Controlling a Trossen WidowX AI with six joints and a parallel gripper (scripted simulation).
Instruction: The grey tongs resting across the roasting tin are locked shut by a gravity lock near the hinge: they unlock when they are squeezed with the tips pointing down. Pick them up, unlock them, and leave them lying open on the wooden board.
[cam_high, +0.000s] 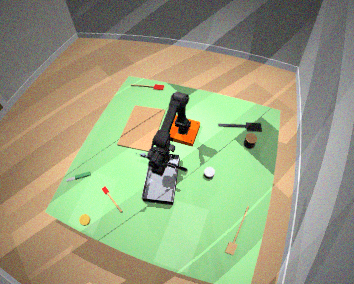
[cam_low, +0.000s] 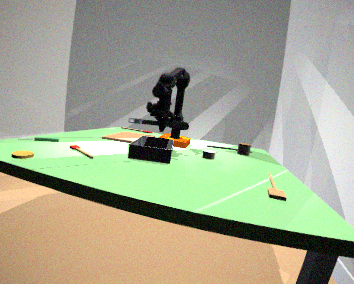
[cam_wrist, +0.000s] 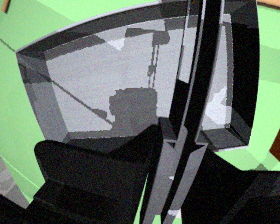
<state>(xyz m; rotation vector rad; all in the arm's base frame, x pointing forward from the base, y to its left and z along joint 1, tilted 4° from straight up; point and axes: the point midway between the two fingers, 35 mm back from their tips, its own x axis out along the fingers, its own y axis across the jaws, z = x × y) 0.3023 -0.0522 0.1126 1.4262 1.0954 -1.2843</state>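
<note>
My gripper tip is now 320 mm past the wooden board, 240 mm to the left of it and 100 mm above it. Round my gripper tip: white puck (40 mm behind, 250 mm to the left, 90 mm below); then grey roasting tin (40 mm ahead, 20 mm to the right, 80 mm below); then cork-topped jar (300 mm behind, 500 mm to the left, 70 mm below).
</note>
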